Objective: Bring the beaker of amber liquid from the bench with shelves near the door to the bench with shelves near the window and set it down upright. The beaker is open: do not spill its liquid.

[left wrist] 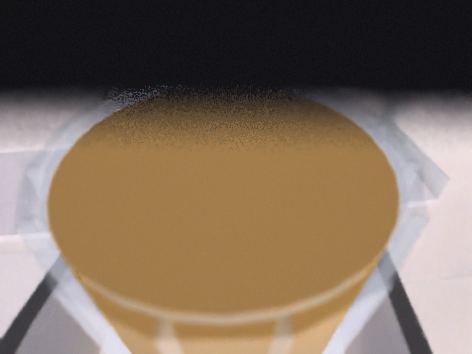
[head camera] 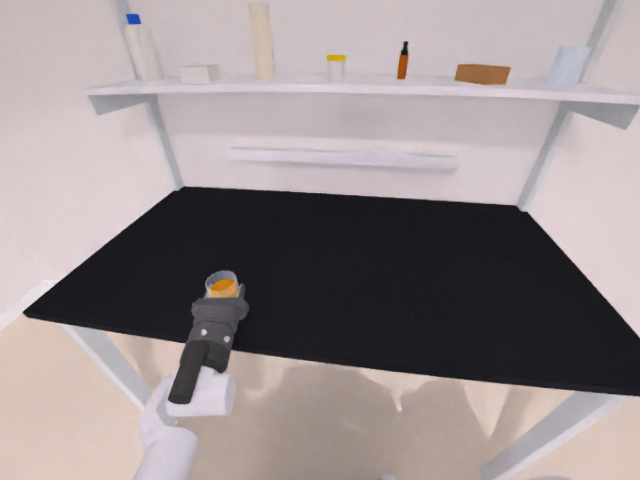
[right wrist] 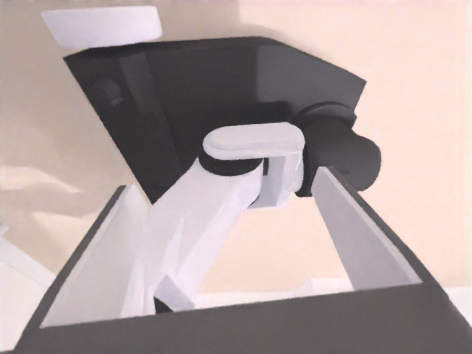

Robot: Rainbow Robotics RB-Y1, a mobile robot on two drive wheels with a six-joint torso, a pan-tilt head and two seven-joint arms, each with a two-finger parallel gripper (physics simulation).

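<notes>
The beaker of amber liquid [head camera: 223,289] [left wrist: 223,210] is clear and open at the top. It shows upright in the head view, over the front left part of the black bench top [head camera: 336,268]. My left gripper [head camera: 224,295] is shut on the beaker, one finger at each side of it. In the left wrist view the liquid fills most of the picture. Whether the beaker's base touches the bench top is hidden. My right gripper [right wrist: 229,186] is open, with its fingers wide apart, and is away from the beaker.
A white shelf [head camera: 361,88] runs above the back of the bench. It holds a blue-capped bottle [head camera: 143,51], a tall cream cylinder [head camera: 262,41], a yellow-lidded jar [head camera: 336,68], an amber dropper bottle [head camera: 402,66] and a brown box [head camera: 482,74]. The robot's dark base [right wrist: 200,75] shows beyond the right fingers.
</notes>
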